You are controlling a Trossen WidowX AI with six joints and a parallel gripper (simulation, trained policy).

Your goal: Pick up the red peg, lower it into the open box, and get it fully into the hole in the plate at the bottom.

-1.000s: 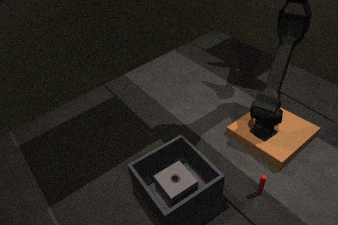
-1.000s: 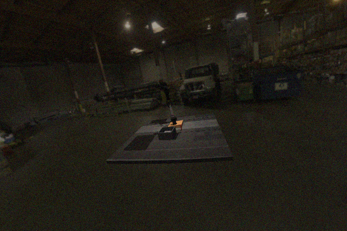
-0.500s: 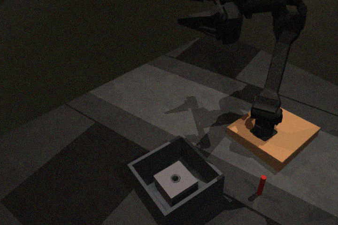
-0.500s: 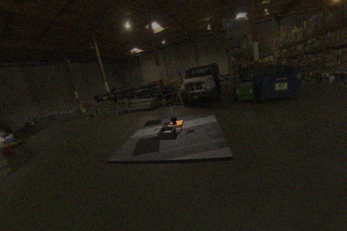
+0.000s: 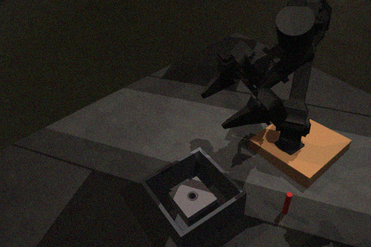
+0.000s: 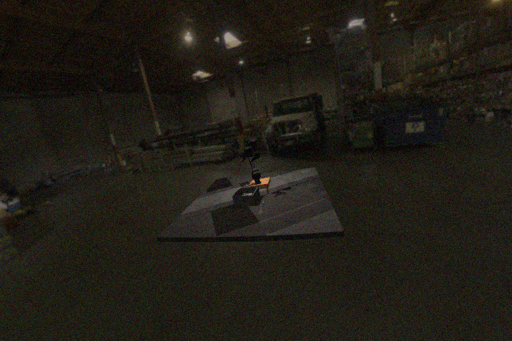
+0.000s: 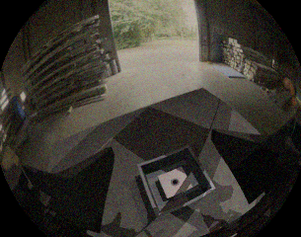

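Now: the red peg 32 cm below my gripper tip, 15 cm behind it and 11 cm to the left of it. Also, from my gripper tip: pale plate 31 cm below, 4 cm to the right, 3 cm ahead; grey box 33 cm below, 4 cm to the right, 3 cm ahead.
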